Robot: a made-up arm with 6 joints.
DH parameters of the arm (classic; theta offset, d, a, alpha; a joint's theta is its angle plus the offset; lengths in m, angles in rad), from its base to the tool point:
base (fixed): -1.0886 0 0.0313 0
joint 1: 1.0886 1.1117 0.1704 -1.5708
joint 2: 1.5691 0 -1.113 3.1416
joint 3: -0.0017 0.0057 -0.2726 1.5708
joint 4: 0 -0.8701 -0.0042 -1.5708
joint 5: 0 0.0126 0.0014 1.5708
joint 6: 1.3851 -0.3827 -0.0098 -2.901
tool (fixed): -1.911 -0.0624 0 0
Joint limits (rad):
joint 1: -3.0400..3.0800
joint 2: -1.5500..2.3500
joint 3: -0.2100..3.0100
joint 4: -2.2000..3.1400
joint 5: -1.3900..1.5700
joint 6: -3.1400..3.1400
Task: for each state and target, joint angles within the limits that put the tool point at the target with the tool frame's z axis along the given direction. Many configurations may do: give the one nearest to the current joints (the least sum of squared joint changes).
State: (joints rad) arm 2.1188 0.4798 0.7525 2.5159 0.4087 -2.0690
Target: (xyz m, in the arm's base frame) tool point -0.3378 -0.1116 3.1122 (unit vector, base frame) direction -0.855 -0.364 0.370
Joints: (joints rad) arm 2.7252 -0.2755 0.7829 2.2901 1.0457 -2.1768
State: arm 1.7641 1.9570 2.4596 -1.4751 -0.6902 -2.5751
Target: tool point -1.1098 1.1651 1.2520 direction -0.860 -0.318 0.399
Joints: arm 2.1878 2.3479 3.0100 -1.8454 -0.8935 -2.6218
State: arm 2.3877 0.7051 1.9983 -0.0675 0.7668 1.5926
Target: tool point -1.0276 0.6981 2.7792 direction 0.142 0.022 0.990
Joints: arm 2.6305 1.1515 2.3529 -0.7073 0.4840 1.9599
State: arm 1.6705 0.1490 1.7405 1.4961 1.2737 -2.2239
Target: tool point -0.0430 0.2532 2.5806 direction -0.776 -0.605 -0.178
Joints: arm 1.0672 0.7931 2.6304 0.6308 1.5700 -1.6643
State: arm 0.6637 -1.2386 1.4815 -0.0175 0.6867 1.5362
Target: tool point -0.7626 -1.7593 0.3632 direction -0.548 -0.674 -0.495
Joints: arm 1.1265 -1.5421 2.0103 -0.1098 0.1978 2.1857
